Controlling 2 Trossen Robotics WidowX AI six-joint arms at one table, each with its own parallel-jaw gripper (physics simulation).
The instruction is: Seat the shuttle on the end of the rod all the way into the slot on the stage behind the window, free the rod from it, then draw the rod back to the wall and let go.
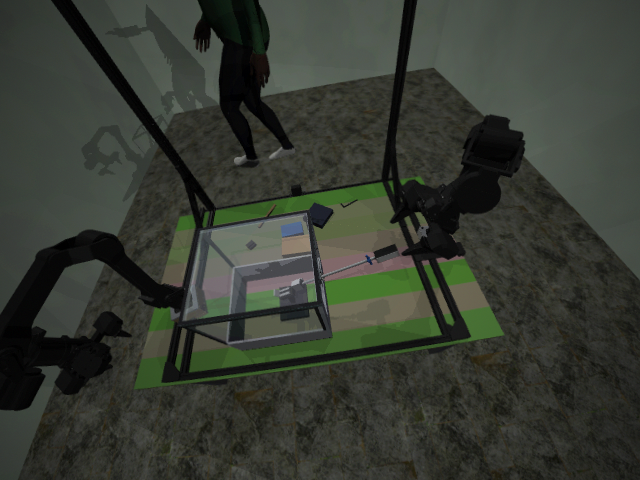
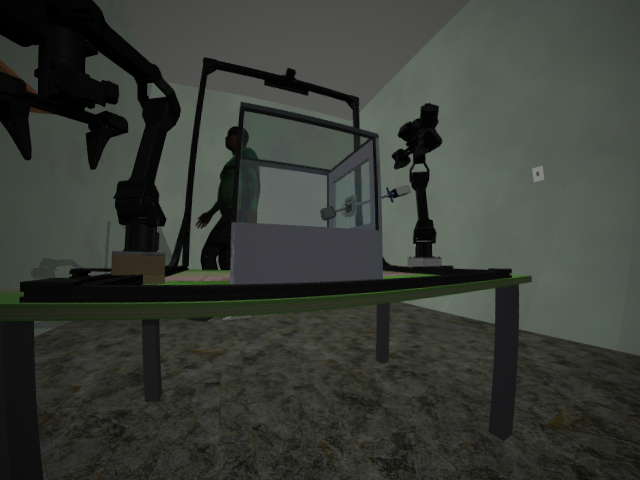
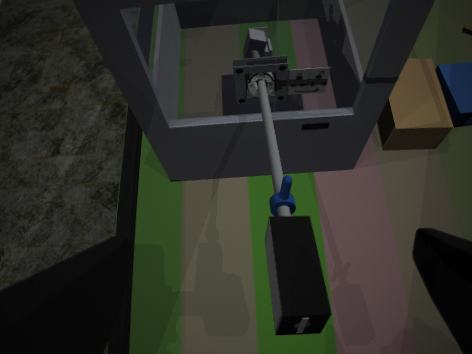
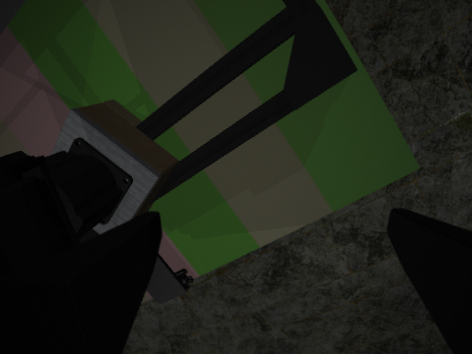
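Pixels of known places: left gripper, between the fingertips: (image 1: 396,238) (image 2: 403,162) (image 3: 273,247); right gripper, between the fingertips: (image 1: 121,350) (image 2: 63,165) (image 4: 274,222); left arm's base, origin of its link: (image 2: 424,257); right arm's base, origin of its link: (image 2: 140,252) (image 4: 93,182).
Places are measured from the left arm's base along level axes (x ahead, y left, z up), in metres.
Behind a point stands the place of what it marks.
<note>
A grey rod (image 1: 342,270) {x 0.370, y 0.186, z 0.167 m} (image 2: 366,202) (image 3: 270,133) {x 0.360, y 0.181, z 0.173 m} runs through the window port (image 3: 241,79) {x 0.431, y 0.206, z 0.150 m} (image 2: 349,206) {x 0.505, y 0.324, z 0.106 m} in the glass enclosure's wall (image 1: 320,295) {x 0.424, y 0.299, z 0.290 m}. The grey shuttle (image 1: 296,285) {x 0.508, y 0.201, z 0.127 m} (image 2: 328,212) {x 0.507, y 0.204, z 0.116 m} (image 3: 257,36) {x 0.507, y 0.191, z 0.129 m} sits on its inner end, above the dark stage (image 1: 294,305) {x 0.479, y 0.316, z 0.291 m} (image 3: 229,102). Outside are the rod's blue collar (image 1: 368,259) {x 0.298, y 0.177, z 0.200 m} (image 3: 282,201) {x 0.295, y 0.175, z 0.201 m} and black handle (image 1: 385,252) {x 0.254, y 0.173, z 0.221 m} (image 2: 403,190) {x 0.249, y 0.182, z 0.210 m} (image 3: 298,274) {x 0.247, y 0.169, z 0.223 m}. My left gripper (image 1: 409,233) (image 2: 404,157) {x 0.241, y 0.184, z 0.302 m} is open and empty, just behind and above the handle. My right gripper (image 1: 104,333) (image 2: 99,129) (image 4: 274,222) {x 0.999, y 0.355, z 0.137 m} is open and empty, beyond the table's left edge.
A black frame (image 1: 432,286) {x 0.064, y 0.181, z -0.039 m} rings the striped table (image 1: 480,329) {x -0.054, y 0.333, z -0.060 m}. A tan box (image 1: 296,245), a blue box (image 1: 291,230) and a dark pad (image 1: 321,214) {x 0.429, y -0.192, z -0.033 m} lie behind the enclosure. A person (image 1: 242,71) walks on the floor behind the table.
</note>
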